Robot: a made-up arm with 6 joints. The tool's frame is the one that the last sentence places.
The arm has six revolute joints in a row. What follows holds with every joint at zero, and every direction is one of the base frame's. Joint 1 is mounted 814 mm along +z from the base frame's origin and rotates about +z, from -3.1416 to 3.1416 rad. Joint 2 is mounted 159 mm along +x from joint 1 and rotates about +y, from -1.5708 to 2.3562 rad. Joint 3 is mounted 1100 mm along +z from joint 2 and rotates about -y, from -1.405 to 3.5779 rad. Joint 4 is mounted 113 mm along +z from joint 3 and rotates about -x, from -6.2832 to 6.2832 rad. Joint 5 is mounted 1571 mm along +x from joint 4 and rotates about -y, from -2.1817 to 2.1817 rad. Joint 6 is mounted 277 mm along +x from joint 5 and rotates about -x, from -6.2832 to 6.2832 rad. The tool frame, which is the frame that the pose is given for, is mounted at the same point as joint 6; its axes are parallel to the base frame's.
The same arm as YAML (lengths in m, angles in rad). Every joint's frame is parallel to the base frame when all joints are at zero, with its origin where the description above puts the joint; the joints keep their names.
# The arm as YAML. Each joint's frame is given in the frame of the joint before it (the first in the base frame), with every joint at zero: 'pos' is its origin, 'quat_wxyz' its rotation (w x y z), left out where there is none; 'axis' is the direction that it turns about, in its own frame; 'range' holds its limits. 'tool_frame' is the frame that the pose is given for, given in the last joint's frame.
length_unit: m
angle_unit: rad
joints:
  - joint: joint 1
    pos: [0.0, 0.0, 0.814]
    axis: "+z"
    range: [-3.1416, 3.1416]
  - joint: joint 2
    pos: [0.159, 0.0, 0.0]
    axis: "+y"
    range: [-1.5708, 2.3562]
  - joint: joint 3
    pos: [0.0, 0.0, 1.1]
    axis: "-y"
    range: [-1.405, 3.5779]
  - joint: joint 4
    pos: [0.0, 0.0, 0.113]
    axis: "-x"
    range: [-6.2832, 6.2832]
  - joint: joint 5
    pos: [1.571, 0.0, 0.0]
    axis: "-y"
    range: [-2.1817, 2.1817]
  - joint: joint 6
    pos: [0.277, 0.0, 0.0]
    axis: "-x"
    range: [-6.2832, 6.2832]
tool_frame:
  pos: [0.0, 0.0, 0.0]

